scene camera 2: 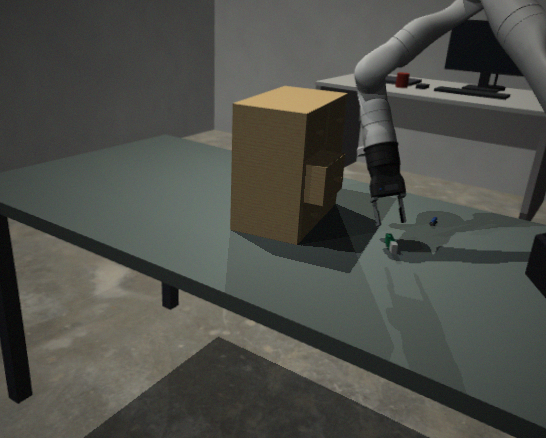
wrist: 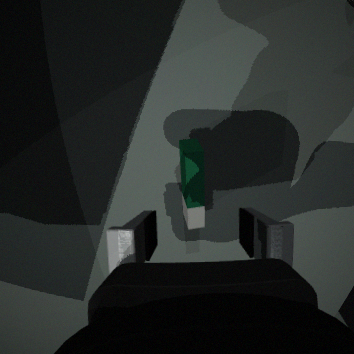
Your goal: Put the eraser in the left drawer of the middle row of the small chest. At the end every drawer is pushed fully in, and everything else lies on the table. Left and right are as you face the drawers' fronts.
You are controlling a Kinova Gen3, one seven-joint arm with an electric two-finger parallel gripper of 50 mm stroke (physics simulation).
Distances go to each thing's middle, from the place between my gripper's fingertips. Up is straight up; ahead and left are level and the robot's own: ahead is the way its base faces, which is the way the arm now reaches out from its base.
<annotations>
Right now the eraser (wrist: 191,154) is 50 mm below my hand and 10 mm behind it. The rest, counted from my hand: small wooden chest (scene camera 2: 269,130) (290 mm ahead, 90 mm above, 40 mm to the right).
</annotations>
